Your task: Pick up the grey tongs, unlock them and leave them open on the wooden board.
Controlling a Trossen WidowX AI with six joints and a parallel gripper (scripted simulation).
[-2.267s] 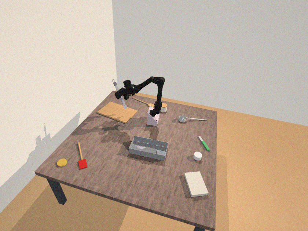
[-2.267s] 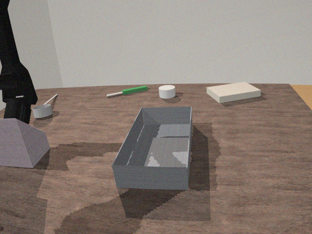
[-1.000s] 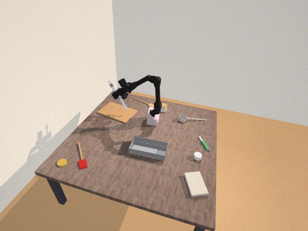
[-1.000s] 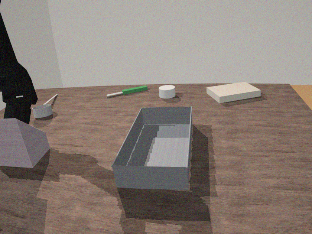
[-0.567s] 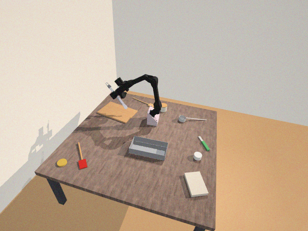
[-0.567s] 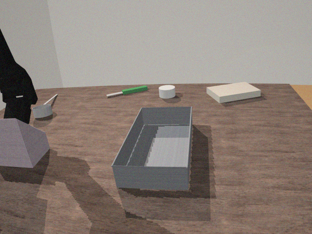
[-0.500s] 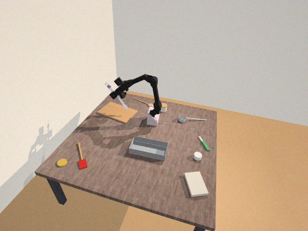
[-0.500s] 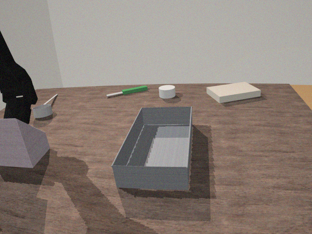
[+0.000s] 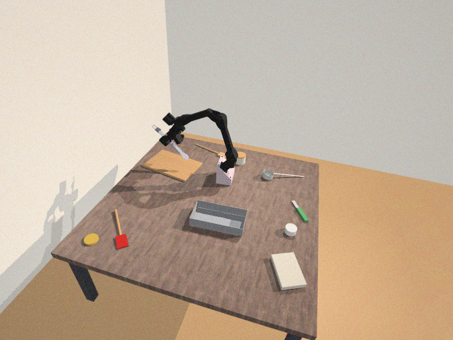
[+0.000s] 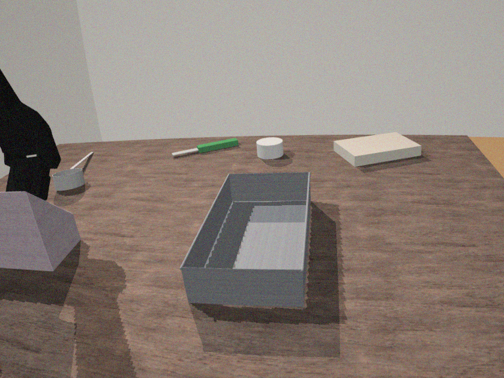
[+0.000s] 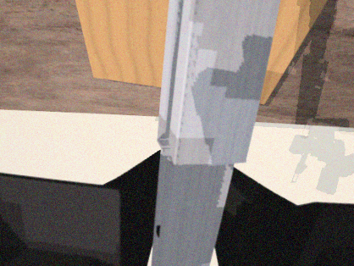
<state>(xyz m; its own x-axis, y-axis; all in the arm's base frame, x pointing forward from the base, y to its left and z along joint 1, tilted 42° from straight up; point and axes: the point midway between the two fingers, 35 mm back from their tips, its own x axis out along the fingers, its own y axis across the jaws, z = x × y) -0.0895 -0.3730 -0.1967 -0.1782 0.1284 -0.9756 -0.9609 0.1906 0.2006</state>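
Now: gripper tip 1 cm short of the wooden board, 4 cm to the right of it and 18 cm above it. From my gripper tip the other things lie so: tan pot 15 cm behind, 52 cm to the left, 15 cm below; then grey roasting tin 47 cm ahead, 47 cm to the left, 16 cm below; then red spatula 66 cm ahead, 4 cm to the right, 18 cm below.
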